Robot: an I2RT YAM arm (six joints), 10 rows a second.
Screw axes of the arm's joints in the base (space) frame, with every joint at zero. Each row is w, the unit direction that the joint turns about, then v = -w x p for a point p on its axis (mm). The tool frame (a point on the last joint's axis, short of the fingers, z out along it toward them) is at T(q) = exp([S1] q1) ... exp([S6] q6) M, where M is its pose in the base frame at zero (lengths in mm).
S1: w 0 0 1 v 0 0 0
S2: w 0 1 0 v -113.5 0 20
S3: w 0 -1 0 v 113.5 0 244
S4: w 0 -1 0 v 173.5 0 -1
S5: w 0 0 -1 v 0 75 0
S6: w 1 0 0 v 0 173.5 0
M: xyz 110.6 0 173.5 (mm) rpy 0 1.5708 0 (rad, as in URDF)
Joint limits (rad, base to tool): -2.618..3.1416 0..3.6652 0..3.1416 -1.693..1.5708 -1.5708..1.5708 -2.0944..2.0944
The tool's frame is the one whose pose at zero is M.
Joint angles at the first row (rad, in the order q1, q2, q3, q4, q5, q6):
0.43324, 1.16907, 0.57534, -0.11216, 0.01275, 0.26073
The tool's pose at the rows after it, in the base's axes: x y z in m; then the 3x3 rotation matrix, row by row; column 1 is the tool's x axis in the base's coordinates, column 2 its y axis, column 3 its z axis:
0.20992 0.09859 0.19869; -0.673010 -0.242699 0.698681; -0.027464 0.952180 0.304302; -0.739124 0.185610 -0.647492
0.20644 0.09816 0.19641; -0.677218 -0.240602 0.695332; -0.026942 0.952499 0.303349; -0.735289 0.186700 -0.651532
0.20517 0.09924 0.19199; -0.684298 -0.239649 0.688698; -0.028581 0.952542 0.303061; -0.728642 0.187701 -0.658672
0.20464 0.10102 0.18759; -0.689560 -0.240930 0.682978; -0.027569 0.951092 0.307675; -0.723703 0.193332 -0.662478
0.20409 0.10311 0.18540; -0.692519 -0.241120 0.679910; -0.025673 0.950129 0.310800; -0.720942 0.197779 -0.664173
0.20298 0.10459 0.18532; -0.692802 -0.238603 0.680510; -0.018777 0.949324 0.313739; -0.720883 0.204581 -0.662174
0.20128 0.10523 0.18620; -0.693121 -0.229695 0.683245; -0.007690 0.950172 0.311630; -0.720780 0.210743 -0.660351
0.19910 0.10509 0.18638; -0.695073 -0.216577 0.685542; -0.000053 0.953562 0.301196; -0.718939 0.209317 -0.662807
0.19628 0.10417 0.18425; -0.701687 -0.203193 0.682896; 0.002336 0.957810 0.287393; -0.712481 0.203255 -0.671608
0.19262 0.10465 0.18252; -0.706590 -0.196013 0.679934; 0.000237 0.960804 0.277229; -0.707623 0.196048 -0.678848
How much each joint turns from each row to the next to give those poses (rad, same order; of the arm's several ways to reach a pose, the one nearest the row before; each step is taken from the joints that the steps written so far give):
0.00959, -0.02549, -0.01187, -0.01227, 0.01169, 0.00607
0.00537, -0.01145, -0.01382, -0.00302, 0.00349, 0.00586
0.00711, 0.00675, -0.01177, 0.00899, 0.00274, 0.00632
0.00791, 0.01125, -0.01093, 0.01712, -0.00074, 0.00855
0.00974, 0.00726, -0.00463, 0.00954, 0.00311, 0.00958
0.00862, -0.00191, -0.00229, 0.00293, 0.00411, 0.01226
0.00732, -0.00838, -0.00152, -0.00474, 0.00863, 0.01538
0.00638, -0.00964, -0.00303, -0.01061, 0.01508, 0.01252
0.00468, -0.00783, -0.00885, -0.01172, 0.01437, 0.00900
0.01264, -0.00931, -0.00848, -0.01202, 0.01678, 0.00941

